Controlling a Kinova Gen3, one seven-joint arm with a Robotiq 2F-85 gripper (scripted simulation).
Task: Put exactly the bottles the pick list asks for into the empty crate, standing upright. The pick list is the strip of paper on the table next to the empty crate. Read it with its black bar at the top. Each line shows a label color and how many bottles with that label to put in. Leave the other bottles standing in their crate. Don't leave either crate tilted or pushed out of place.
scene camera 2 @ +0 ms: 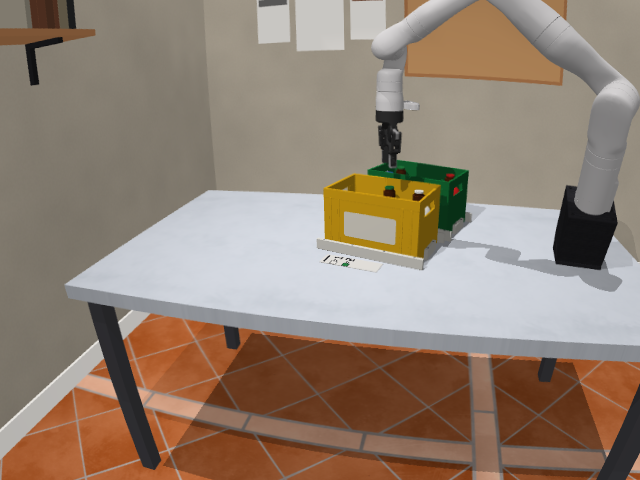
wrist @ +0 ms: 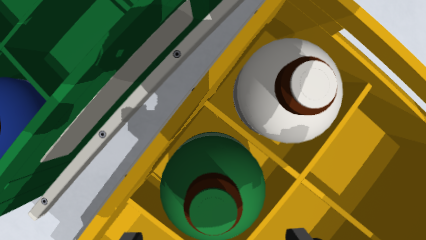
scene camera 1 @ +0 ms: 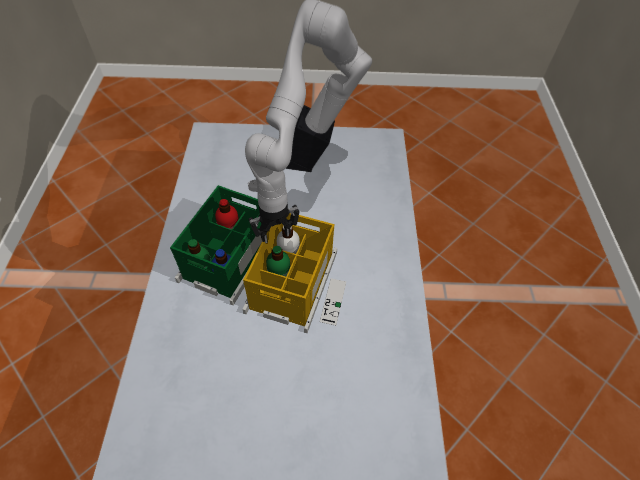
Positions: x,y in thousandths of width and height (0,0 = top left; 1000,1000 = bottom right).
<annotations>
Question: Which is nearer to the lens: the green crate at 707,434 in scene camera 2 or the yellow crate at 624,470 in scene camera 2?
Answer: The yellow crate.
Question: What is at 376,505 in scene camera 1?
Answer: A green crate.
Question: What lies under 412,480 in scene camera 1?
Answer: The gripper.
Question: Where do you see a yellow crate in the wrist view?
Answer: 860,710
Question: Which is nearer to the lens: the white-label bottle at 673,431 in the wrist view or the green crate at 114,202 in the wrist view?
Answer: The white-label bottle.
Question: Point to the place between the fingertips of the gripper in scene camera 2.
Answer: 609,345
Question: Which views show the yellow crate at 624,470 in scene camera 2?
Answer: Scene camera 2, the wrist view and scene camera 1: all of them.
</annotations>
